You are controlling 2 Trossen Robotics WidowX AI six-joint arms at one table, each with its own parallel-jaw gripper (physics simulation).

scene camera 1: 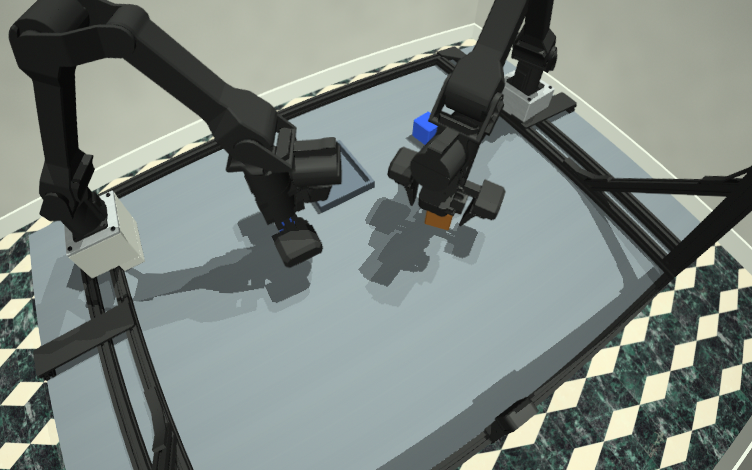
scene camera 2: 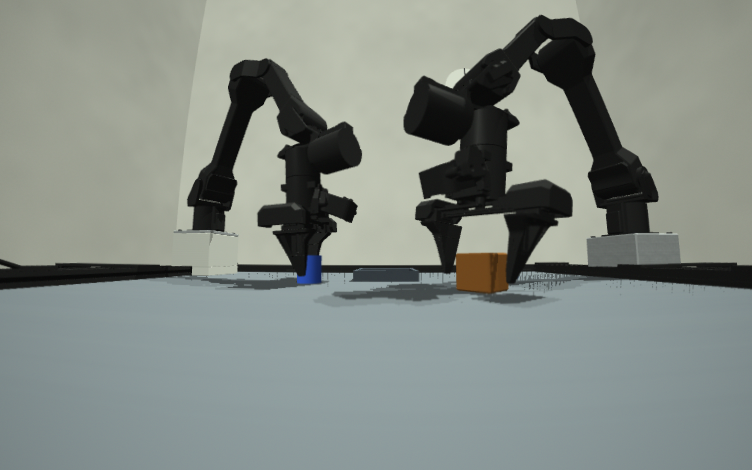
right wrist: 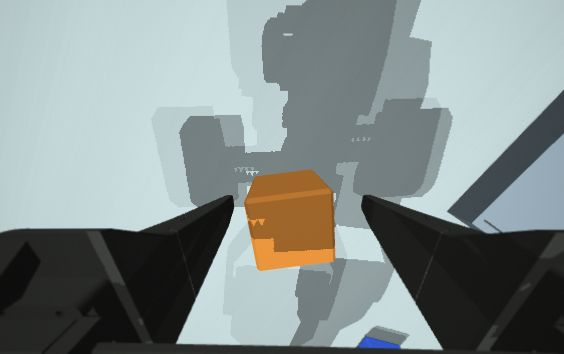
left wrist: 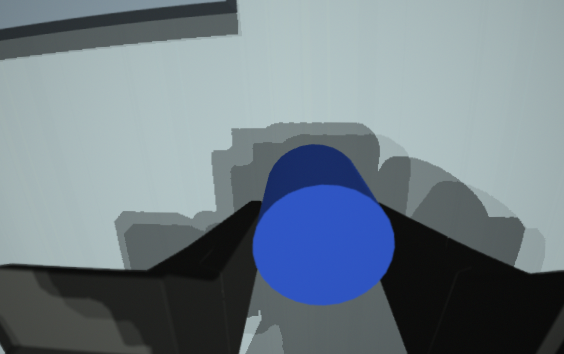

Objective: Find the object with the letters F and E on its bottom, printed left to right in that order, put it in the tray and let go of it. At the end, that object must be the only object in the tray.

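Frame: origin at the left arm's base, x down, y back, z left, level; metres.
Where they show: left gripper, fingertip midpoint: (scene camera 1: 291,236) (scene camera 2: 306,274) (left wrist: 313,212); right gripper, fingertip midpoint: (scene camera 1: 436,214) (scene camera 2: 475,278) (right wrist: 297,201); left arm's base, origin of the base link: (scene camera 1: 89,221) (scene camera 2: 207,232); right arm's base, origin of the base link: (scene camera 1: 525,83) (scene camera 2: 629,235).
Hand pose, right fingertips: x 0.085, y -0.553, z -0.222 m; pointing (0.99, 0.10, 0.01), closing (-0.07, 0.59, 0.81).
Each offset is from my right fingertips to the top centre of the thing. Level surfaces: height alone.
A blue cylinder @(dy +0.238, dx -0.029, dz +0.080 m) (scene camera 1: 287,225) (scene camera 2: 314,269) (left wrist: 324,245) stands upright on the table, mostly hidden in scene camera 1. My left gripper (scene camera 2: 308,268) (left wrist: 313,212) is shut on it, with a finger against each side. An orange cube @(dy -0.008, dx -0.030, dz -0.002 m) (scene camera 1: 438,221) (scene camera 2: 481,272) (right wrist: 295,225) rests on the table. My right gripper (scene camera 2: 480,275) (right wrist: 297,201) is open, its fingers on either side of the cube with gaps between. A blue cube @(dy -0.104, dx -0.030, dz +0.186 m) (scene camera 1: 424,128) (right wrist: 380,343) lies farther back. The tray @(dy +0.119, dx -0.003, dz +0.179 m) (scene camera 1: 347,198) (scene camera 2: 385,274) (left wrist: 120,16) (right wrist: 509,168) is partly hidden. No letters or bottom faces are visible.
The tray stands between the two arms, behind the cylinder in scene camera 1. The right arm hangs close beside the blue cube there. Black frame rails (scene camera 1: 360,88) run along the table's edges. Both arms cast shadows on the table @(dx +0.015 m) (scene camera 1: 332,354).
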